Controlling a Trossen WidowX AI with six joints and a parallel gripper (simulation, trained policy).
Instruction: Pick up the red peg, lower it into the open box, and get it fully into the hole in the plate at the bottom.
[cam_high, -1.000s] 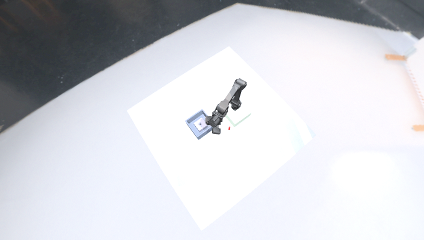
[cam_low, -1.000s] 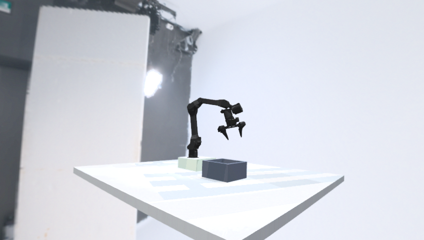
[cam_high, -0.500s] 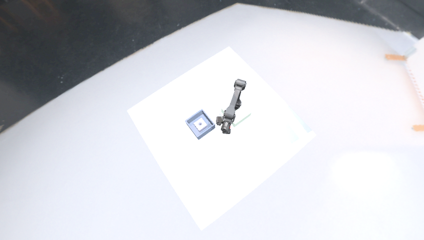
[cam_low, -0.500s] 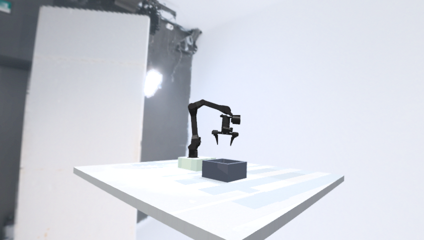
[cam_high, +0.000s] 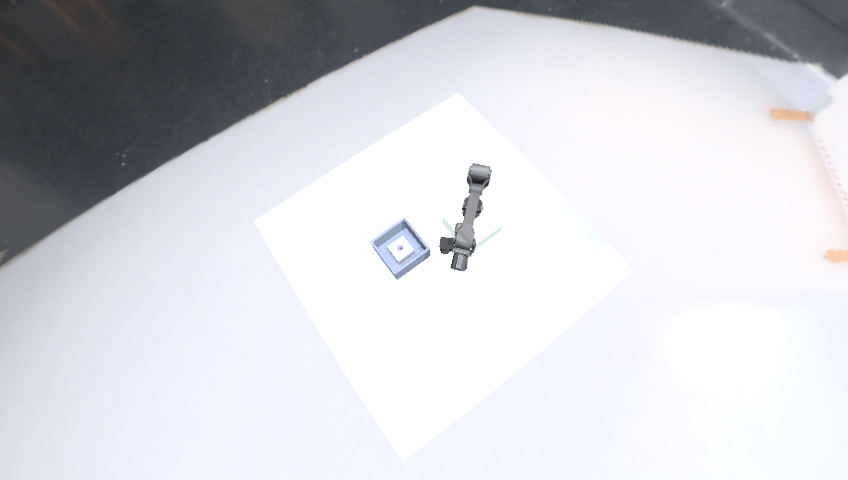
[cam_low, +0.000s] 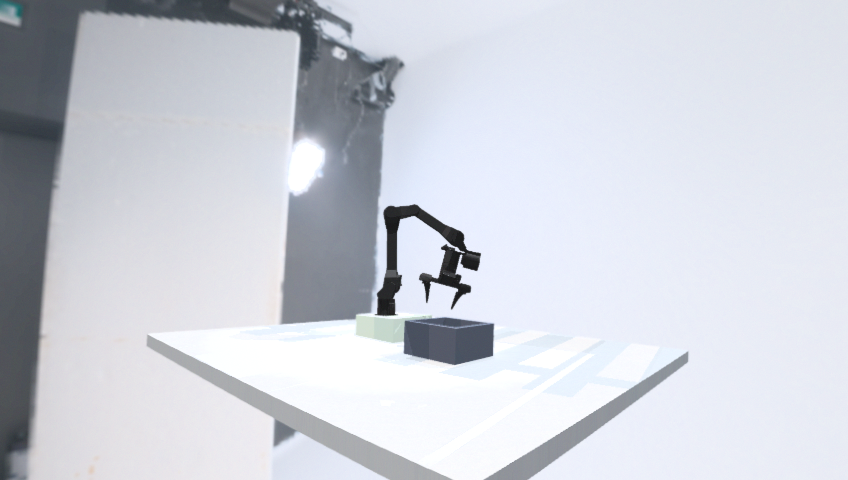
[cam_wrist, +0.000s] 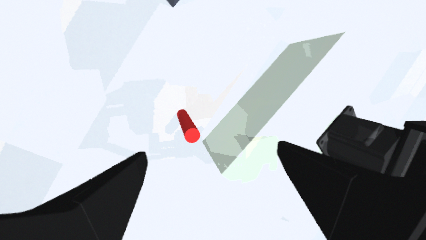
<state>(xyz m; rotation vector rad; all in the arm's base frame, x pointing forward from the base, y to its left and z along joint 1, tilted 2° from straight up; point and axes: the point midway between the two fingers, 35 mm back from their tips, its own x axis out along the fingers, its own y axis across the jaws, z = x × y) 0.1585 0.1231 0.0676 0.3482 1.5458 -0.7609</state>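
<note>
The red peg lies 80 mm below my gripper tip and 10 mm to the left of it. Round my gripper tip: grey-blue box: 200 mm ahead, 170 mm to the right, 90 mm below.
</note>
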